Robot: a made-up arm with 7 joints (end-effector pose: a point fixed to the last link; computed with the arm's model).
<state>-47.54 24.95 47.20 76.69 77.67 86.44 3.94</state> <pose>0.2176 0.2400 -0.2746 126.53 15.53 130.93</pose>
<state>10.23 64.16 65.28 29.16 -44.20 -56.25 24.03</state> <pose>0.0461 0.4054 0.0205 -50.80 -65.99 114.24</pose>
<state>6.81 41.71 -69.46 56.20 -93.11 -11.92 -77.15</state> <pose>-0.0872 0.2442 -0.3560 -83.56 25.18 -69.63</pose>
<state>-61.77 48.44 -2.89 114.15 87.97 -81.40 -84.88</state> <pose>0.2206 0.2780 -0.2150 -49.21 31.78 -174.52</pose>
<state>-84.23 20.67 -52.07 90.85 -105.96 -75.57 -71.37</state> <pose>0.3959 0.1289 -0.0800 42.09 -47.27 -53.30</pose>
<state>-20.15 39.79 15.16 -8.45 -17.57 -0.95 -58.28</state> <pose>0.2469 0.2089 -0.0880 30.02 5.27 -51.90</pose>
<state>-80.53 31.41 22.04 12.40 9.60 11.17 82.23</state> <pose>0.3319 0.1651 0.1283 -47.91 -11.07 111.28</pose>
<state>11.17 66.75 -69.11 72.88 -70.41 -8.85 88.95</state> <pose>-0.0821 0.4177 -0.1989 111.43 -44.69 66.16</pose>
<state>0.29 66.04 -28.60 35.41 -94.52 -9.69 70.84</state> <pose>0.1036 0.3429 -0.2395 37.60 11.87 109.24</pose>
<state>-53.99 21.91 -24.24 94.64 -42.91 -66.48 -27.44</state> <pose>0.2908 0.1792 -0.2592 16.85 -10.33 -14.17</pose>
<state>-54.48 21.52 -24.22 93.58 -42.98 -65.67 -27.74</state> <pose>0.2959 0.1740 -0.2570 16.09 -10.92 -15.08</pose>
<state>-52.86 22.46 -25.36 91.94 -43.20 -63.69 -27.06</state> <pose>0.2915 0.1793 -0.2612 15.78 -8.86 -14.64</pose>
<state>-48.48 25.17 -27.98 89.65 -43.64 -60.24 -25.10</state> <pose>0.2733 0.1982 -0.2729 16.28 -3.19 -12.38</pose>
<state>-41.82 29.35 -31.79 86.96 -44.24 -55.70 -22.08</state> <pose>0.2407 0.2273 -0.2881 18.20 5.61 -8.47</pose>
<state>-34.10 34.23 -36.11 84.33 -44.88 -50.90 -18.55</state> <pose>0.1981 0.2597 -0.3003 22.03 15.85 -3.27</pose>
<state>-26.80 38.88 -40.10 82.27 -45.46 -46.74 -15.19</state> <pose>0.1541 0.2888 -0.3054 27.62 25.27 2.80</pose>
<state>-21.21 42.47 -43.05 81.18 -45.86 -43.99 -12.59</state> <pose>0.1185 0.3106 -0.3042 33.76 31.92 8.72</pose>
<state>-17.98 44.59 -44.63 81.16 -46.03 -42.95 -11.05</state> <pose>0.0967 0.3240 -0.3004 38.55 35.17 13.03</pose>
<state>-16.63 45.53 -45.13 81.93 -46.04 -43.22 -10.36</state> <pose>0.0863 0.3314 -0.2967 41.37 35.97 15.39</pose>
